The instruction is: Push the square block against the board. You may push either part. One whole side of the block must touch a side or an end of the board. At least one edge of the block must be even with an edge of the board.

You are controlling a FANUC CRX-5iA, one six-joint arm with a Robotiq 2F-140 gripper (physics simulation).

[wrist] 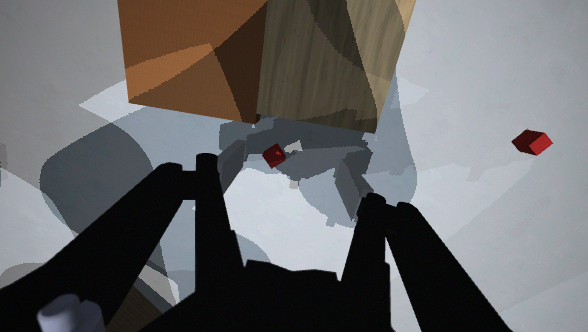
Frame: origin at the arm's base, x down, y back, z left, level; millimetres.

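Seen in the pictures: gripper, fingertip midpoint: point(291, 162).
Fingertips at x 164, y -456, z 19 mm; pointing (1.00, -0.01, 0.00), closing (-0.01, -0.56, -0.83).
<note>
Pixels of each thing's middle, then the offset from my fingertips to it. Level surfaces: height alone.
- orange square block, body centre: point(200, 47) dy -19, dx -3, dz +121 mm
- light wooden board, body centre: point(332, 32) dy -101, dx -3, dz +54 mm
- small dark red block, body centre: point(274, 155) dy +8, dx +3, dz +17 mm
- grey table, its level: dx +11 mm
An orange square block point(175, 55) lies flat at the upper left of the wrist view, partly in shadow. A light wooden board point(320, 65) lies to its right. The block's right side runs along the board's left side, and they look in contact. The block's near edge sticks out slightly past the board's near edge; how much of this comes from perspective I cannot tell. The far ends of both are cut off by the top of the view. My gripper point(291, 162) is open and empty, with its fingers on the near side of both parts.
A small dark red block point(274, 155) shows between the fingers in the view, near the board's near edge. Another red block point(532, 142) lies at the far right. Part of a brown wooden surface point(134, 311) shows at the lower left. Shadows cross the grey table point(480, 90).
</note>
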